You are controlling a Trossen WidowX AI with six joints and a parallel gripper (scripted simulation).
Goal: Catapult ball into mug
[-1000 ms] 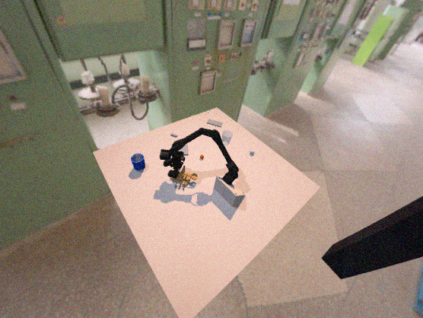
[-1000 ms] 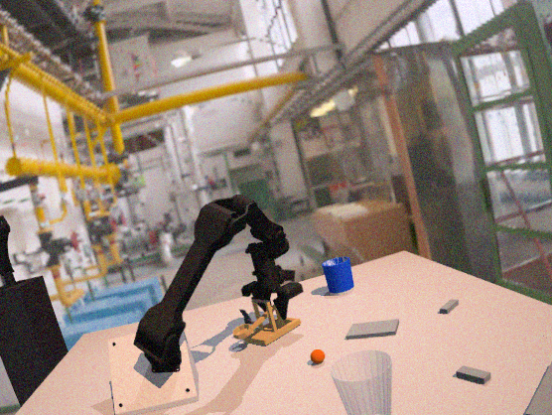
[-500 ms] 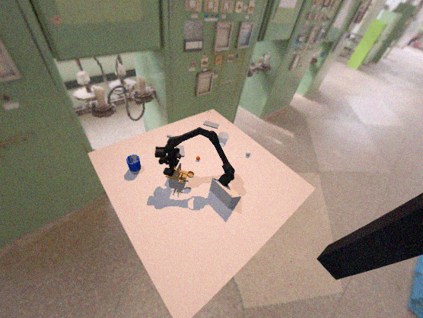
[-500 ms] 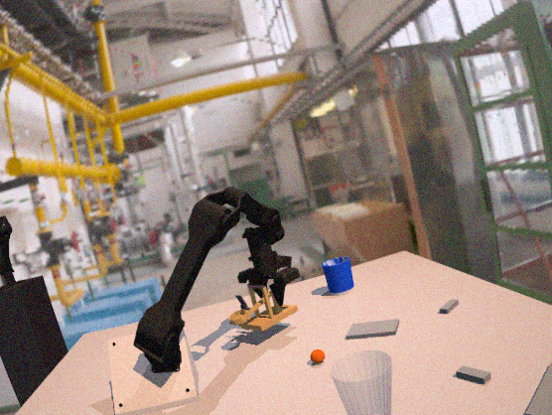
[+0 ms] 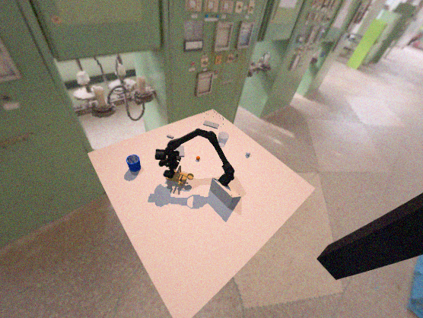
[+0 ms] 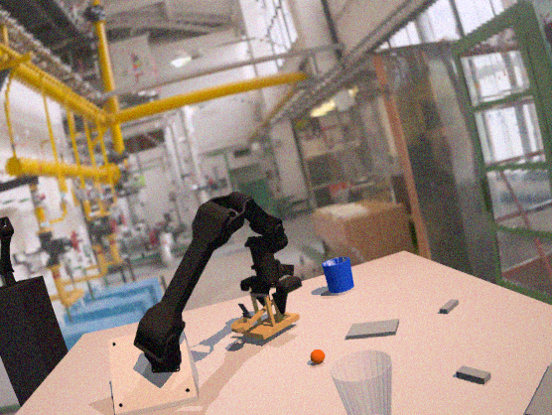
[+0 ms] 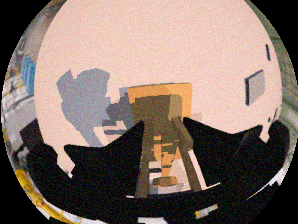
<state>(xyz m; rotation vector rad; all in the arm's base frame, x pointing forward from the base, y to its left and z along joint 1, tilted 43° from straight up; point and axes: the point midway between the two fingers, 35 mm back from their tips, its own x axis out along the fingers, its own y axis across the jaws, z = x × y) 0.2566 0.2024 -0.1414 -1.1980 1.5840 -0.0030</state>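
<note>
The orange ball lies 7 cm ahead of my gripper tip, 26 cm to the right of it and 3 cm below it. Also, from my gripper tip: wooden catapult: 6 cm behind, 4 cm to the right, 2 cm above; blue mug: 22 cm ahead, 20 cm to the left, 2 cm below; clear cup: 12 cm ahead, 54 cm to the right, 2 cm below.
</note>
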